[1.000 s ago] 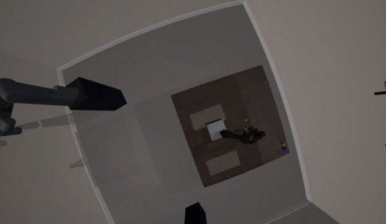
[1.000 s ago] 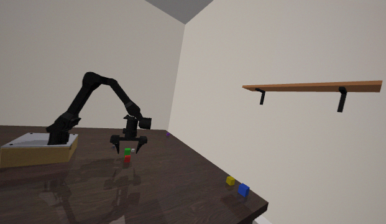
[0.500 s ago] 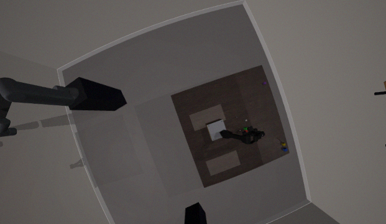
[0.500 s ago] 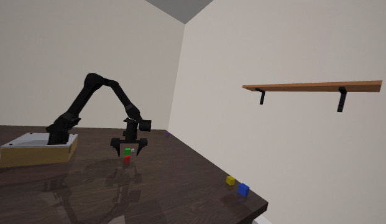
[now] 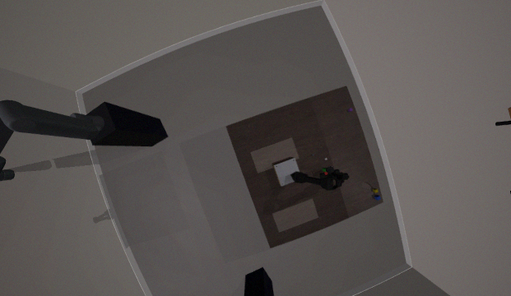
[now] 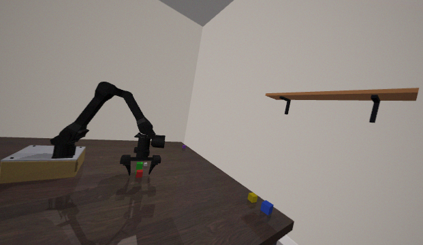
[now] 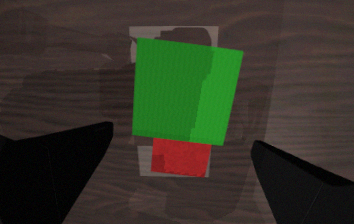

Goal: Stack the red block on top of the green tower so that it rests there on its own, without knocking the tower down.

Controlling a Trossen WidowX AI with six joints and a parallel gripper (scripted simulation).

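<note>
Now: the red block 10 mm above my gripper tip. From my gripper tip the other things lie so: green block (40 mm to the left, 30 mm above, 10 mm ahead); then blue block (520 mm to the right, 390 mm ahead, 10 mm above); then yellow block (440 mm to the right, 400 mm ahead, 10 mm above).
</note>
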